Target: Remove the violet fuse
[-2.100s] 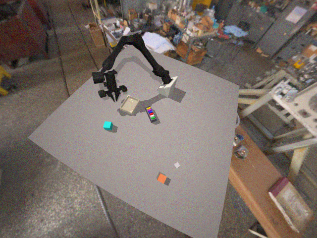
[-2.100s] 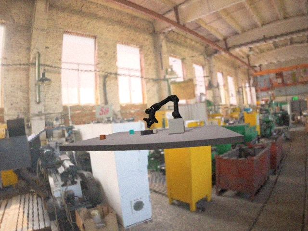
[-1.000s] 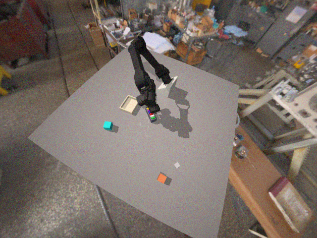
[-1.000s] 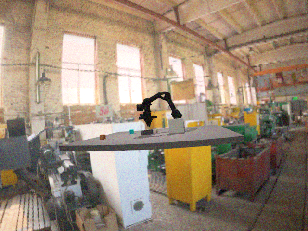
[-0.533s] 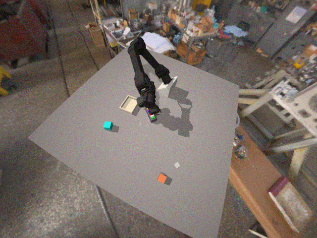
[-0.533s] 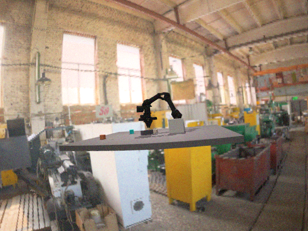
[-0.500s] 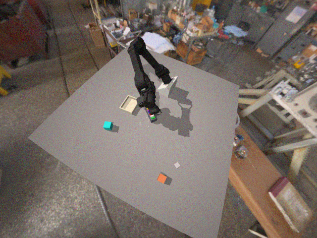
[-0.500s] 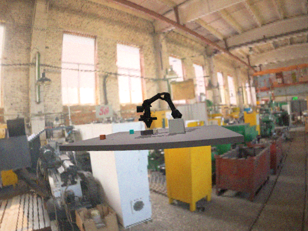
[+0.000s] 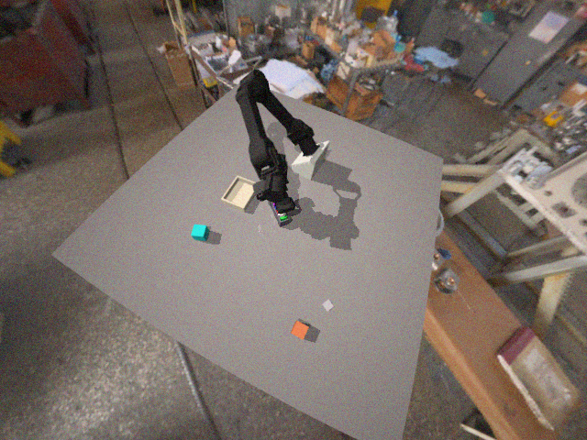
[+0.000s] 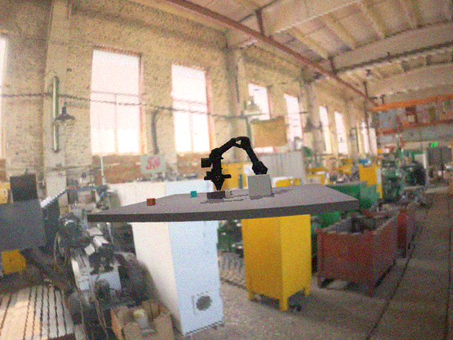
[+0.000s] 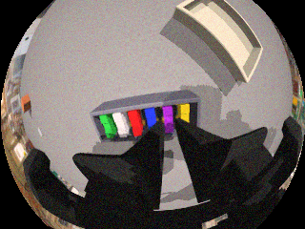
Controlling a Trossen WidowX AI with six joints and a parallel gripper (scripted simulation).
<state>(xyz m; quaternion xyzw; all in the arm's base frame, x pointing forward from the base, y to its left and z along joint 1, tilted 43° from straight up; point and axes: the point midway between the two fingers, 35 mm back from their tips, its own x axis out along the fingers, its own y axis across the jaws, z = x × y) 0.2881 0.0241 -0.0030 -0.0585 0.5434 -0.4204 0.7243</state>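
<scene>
Right now the violet fuse is 2 cm below my gripper tip. The rest, counted from my gripper tip: cream tray (16 cm to the right, 4 cm below, 4 cm ahead); small grey tile (36 cm to the left, 21 cm ahead, 4 cm below); teal cube (26 cm ahead, 16 cm to the right, 2 cm below).
</scene>
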